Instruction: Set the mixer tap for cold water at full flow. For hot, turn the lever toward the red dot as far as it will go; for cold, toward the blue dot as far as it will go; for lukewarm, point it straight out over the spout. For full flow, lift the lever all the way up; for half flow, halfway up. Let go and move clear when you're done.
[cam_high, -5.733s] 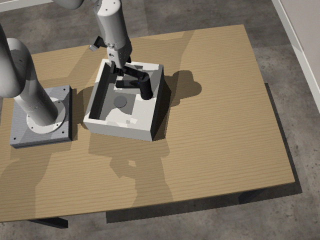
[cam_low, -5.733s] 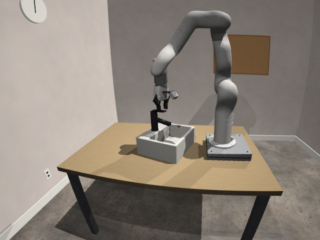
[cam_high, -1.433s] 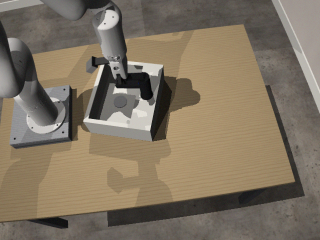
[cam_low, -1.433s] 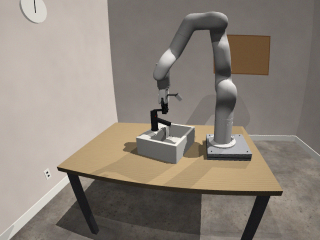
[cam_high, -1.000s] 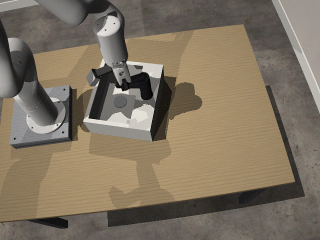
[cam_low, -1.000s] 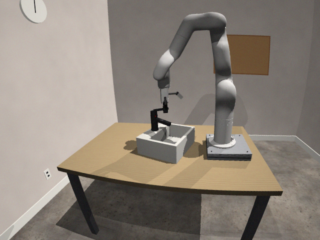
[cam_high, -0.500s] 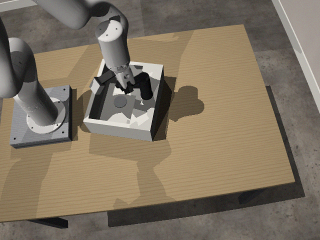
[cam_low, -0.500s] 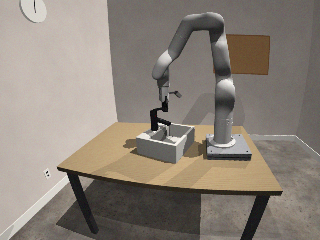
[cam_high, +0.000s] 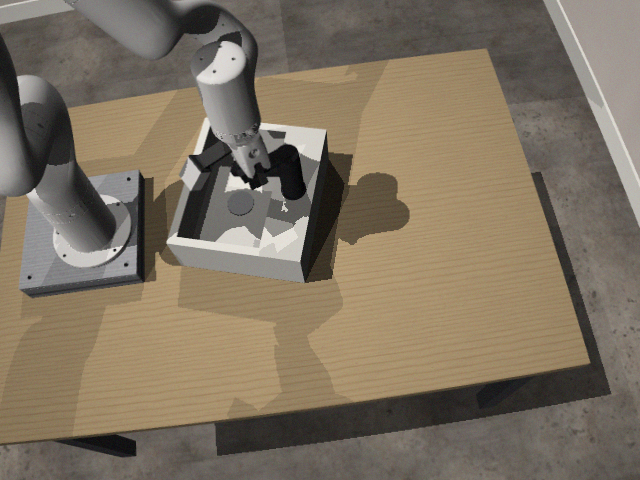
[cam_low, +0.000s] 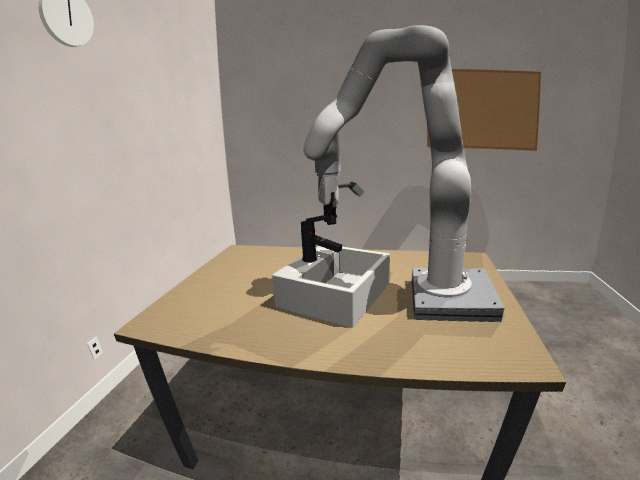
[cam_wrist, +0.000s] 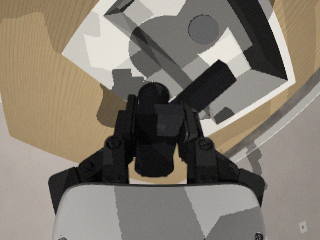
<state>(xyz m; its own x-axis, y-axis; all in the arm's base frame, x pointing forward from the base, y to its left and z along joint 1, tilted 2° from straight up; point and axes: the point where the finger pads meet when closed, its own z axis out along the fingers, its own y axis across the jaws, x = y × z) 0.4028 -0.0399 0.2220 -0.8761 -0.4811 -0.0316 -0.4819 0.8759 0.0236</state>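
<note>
Right now my hand is 30 mm short of the lever and 10 mm to the right of it. Round my hand: white sink basin (230 mm below, 70 mm to the left, 40 mm behind).
</note>
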